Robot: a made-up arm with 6 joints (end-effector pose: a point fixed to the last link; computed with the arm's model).
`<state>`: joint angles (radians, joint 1 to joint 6).
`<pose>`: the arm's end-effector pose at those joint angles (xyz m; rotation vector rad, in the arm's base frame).
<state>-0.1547 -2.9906 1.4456 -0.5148 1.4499 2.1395</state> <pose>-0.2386 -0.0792 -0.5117 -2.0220 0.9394 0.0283</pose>
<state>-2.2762 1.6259 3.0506 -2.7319 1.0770 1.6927</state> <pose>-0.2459 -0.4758 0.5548 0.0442 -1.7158 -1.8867</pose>
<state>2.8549 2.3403 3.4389 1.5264 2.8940 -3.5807</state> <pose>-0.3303 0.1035 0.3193 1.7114 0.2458 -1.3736</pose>
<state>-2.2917 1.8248 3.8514 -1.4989 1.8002 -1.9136</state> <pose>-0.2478 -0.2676 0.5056 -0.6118 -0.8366 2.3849</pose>
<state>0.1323 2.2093 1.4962 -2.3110 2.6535 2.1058</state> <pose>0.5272 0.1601 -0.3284 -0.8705 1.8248 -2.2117</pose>
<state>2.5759 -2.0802 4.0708 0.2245 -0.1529 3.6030</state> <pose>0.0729 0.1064 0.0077 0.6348 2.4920 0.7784</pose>
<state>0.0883 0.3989 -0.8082 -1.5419 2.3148 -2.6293</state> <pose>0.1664 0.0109 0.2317 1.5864 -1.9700 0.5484</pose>
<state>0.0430 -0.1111 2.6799 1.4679 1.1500 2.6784</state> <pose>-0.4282 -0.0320 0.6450 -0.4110 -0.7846 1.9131</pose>
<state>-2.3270 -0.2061 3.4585 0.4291 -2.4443 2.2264</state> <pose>0.1661 0.3513 0.4115 1.2485 -1.3107 1.9075</pose>
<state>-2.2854 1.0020 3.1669 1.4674 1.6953 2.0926</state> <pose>-0.0377 -0.0227 0.6792 0.4865 -0.0051 -0.7217</pose>
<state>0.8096 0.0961 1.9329 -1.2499 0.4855 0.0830</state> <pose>0.0761 0.0195 1.0256 1.9916 -1.4755 1.2481</pose>
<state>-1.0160 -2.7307 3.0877 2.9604 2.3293 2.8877</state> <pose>0.1976 -0.0719 -0.2933 1.5903 2.4036 -0.3666</pose>
